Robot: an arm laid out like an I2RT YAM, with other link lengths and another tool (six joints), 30 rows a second.
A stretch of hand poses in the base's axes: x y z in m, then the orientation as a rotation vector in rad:
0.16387 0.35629 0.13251 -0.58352 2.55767 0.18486
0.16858 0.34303 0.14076 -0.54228 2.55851 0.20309
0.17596 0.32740 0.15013 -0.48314 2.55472 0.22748
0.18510 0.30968 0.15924 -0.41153 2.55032 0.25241
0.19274 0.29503 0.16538 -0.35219 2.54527 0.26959
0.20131 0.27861 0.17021 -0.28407 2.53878 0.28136
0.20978 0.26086 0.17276 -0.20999 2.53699 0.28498
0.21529 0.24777 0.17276 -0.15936 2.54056 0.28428
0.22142 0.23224 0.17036 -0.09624 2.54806 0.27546
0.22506 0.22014 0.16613 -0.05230 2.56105 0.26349
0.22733 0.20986 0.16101 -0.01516 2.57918 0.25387
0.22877 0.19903 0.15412 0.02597 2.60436 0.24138
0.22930 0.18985 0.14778 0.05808 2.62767 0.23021
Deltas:
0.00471 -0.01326 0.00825 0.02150 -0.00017 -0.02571
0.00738 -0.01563 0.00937 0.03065 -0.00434 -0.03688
0.00914 -0.01772 0.00911 0.03384 -0.00437 -0.04575
0.00764 -0.01465 0.00614 0.02588 -0.00434 -0.03870
0.00857 -0.01642 0.00483 0.02429 -0.00569 -0.04624
0.00847 -0.01775 0.00255 0.01908 -0.00090 -0.05237
0.00551 -0.01309 0.00000 0.01006 0.00461 -0.03633
0.00613 -0.01553 -0.00240 0.00647 0.00883 -0.04678
0.00364 -0.01210 -0.00423 -0.00049 0.01394 -0.03322
0.00227 -0.01028 -0.00512 -0.00070 0.01941 -0.02726
0.00144 -0.01083 -0.00689 -0.00245 0.02693 -0.02982
0.00053 -0.00918 -0.00634 -0.00310 0.02494 -0.02294

